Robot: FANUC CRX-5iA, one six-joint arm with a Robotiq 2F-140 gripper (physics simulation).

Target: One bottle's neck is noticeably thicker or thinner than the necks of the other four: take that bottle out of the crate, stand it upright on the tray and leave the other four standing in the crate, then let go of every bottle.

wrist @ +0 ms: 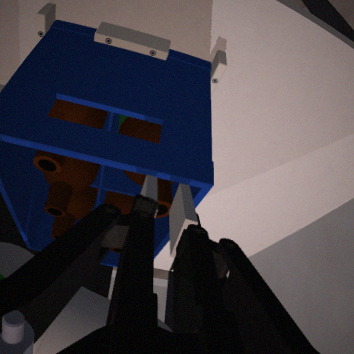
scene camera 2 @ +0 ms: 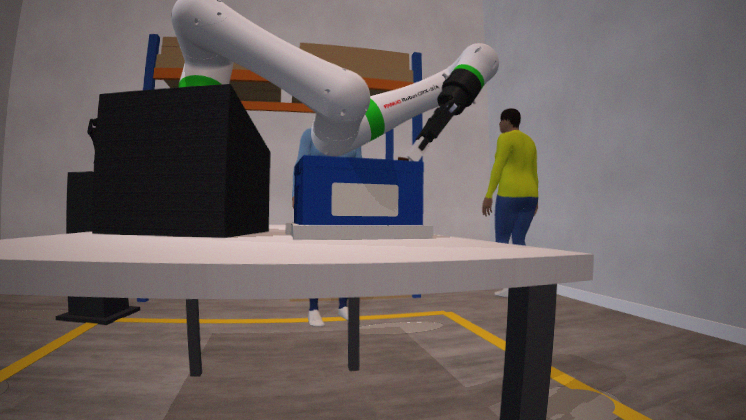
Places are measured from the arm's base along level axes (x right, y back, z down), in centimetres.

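Pixels of known places: gripper, fingertip midpoint: [wrist: 162, 192]; arm's base at its link origin: [scene camera 2: 196, 118].
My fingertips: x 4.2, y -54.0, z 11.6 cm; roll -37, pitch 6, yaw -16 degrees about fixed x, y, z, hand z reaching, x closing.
Observation:
Ahead of a thing's pixels: the offset from my fingertips to its middle. "*": to the spot under its first point.
A blue crate @(dz +9.1, dx -2.7, dy +12.7 cm) [scene camera 2: 313, 190] [wrist: 125, 72] stands on the table. Several brown bottles stand in it in the wrist view; one bottle @(* dz +1.6, dx -9.0, dy +4.7 cm) [wrist: 48, 164] shows its mouth at the left and another bottle [wrist: 55, 210] is below it. My gripper [scene camera 2: 417, 149] [wrist: 162, 192] is at the crate's right end, its pale pads close on both sides of the neck of a brown bottle @(* dz +0.4, dx +0.3, dy +0.3 cm) [wrist: 164, 191]. It appears shut on that neck. In the scene view a small brown part shows above the crate rim beside the fingertips. Lower bottle bodies are hidden by the crate. I cannot identify the tray.
The crate sits on a pale slab @(* dz +16.4, dx +7.7, dy +11.0 cm) [scene camera 2: 362, 232] with pale brackets @(* dz +15.1, dx -6.4, dy -1.6 cm) [wrist: 132, 41] at its edge. A large black box [scene camera 2: 161, 166] stands left of it on the white table [scene camera 2: 292, 276]. A shelf rack [scene camera 2: 416, 67] and two people are behind.

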